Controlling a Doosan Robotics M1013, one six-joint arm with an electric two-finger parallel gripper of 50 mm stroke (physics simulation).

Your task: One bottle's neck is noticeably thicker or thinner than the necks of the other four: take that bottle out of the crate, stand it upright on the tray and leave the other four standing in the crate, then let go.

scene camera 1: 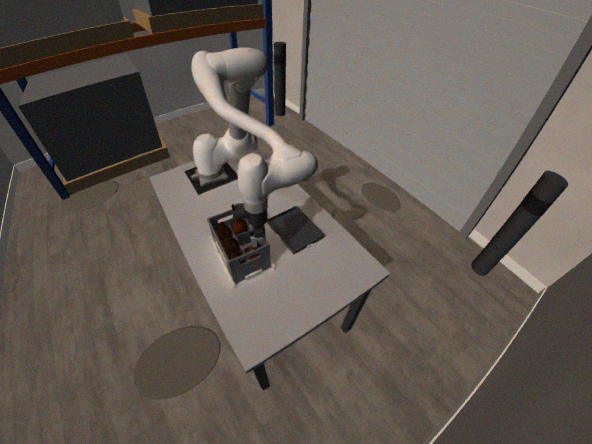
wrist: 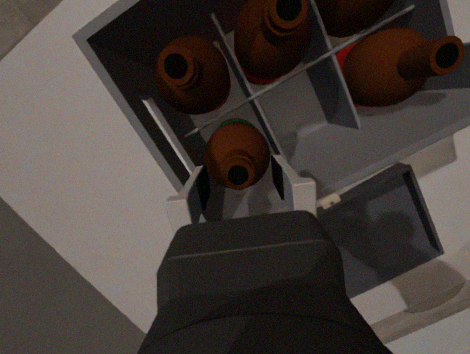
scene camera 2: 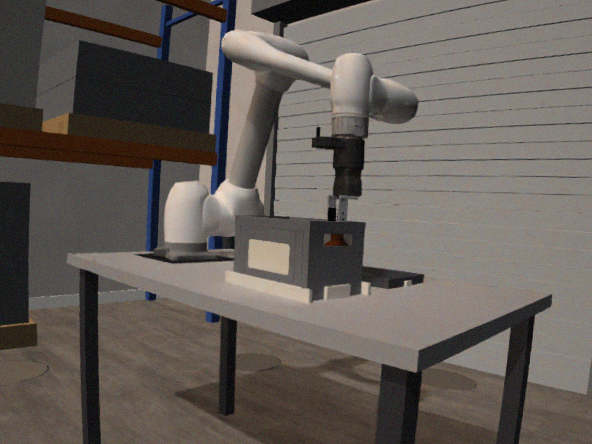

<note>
In view: the gripper (scene camera 2: pixel 336 222), a bottle (wrist: pixel 389 66), a bottle (wrist: pixel 237 155) and a bottle (wrist: pixel 192 75).
The gripper shows as well in the wrist view (wrist: pixel 239 173).
</note>
